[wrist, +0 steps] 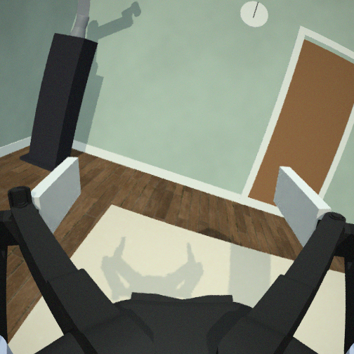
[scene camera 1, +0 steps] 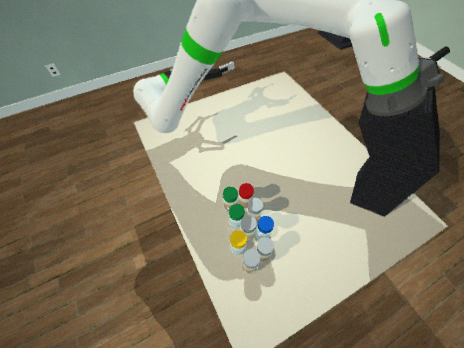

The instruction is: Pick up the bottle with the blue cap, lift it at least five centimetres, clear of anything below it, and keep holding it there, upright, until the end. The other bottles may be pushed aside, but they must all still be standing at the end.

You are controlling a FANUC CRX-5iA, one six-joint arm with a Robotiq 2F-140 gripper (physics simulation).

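Places are measured from the arm's base along level axes (x ahead, y left, z up), in metres.
Pixels of known places: gripper, fingertip midpoint: [scene camera 1: 224, 60]; arm's base, link origin: [scene camera 1: 395, 99].
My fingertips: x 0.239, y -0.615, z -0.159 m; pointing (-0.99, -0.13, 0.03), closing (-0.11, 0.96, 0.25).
Ahead of a thing's pixels: the offset from my fingertips to its middle. Level surfaces: height alone.
The bottle with the blue cap @[dx +0.175, dy +0.663, dz -0.228 m] [scene camera 1: 265, 225] stands upright on the cream mat @[dz -0.280 m] [scene camera 1: 320, 270] in the scene view, at the right side of a tight cluster. Around it stand bottles with a grey-white cap @[dx +0.226, dy +0.634, dz -0.188 m] [scene camera 1: 248, 224], another pale cap @[dx +0.171, dy +0.585, dz -0.188 m] [scene camera 1: 255, 205] behind, and a pale cap @[dx +0.216, dy +0.727, dz -0.188 m] [scene camera 1: 265, 247] in front. A yellow cap @[dx +0.282, dy +0.666, dz -0.188 m] [scene camera 1: 238, 239], two green caps @[dx +0.241, dy +0.576, dz -0.188 m] [scene camera 1: 236, 212] @[dx +0.228, dy +0.503, dz -0.188 m] [scene camera 1: 230, 194], a red cap @[dx +0.169, dy +0.518, dz -0.188 m] [scene camera 1: 246, 191] and a front pale cap @[dx +0.275, dy +0.740, dz -0.188 m] [scene camera 1: 251, 259] complete the cluster. My gripper [scene camera 1: 228, 66] [wrist: 178, 179] is wide open and empty, far behind and above the bottles. No bottle shows in the wrist view.
The black pedestal [scene camera 1: 400, 155] of my arm stands at the right of the mat. In the wrist view, another dark pedestal [wrist: 62, 95] stands at the left by the wall, and a brown door [wrist: 312, 117] is at the right. Wooden floor [scene camera 1: 90, 210] surrounds the mat.
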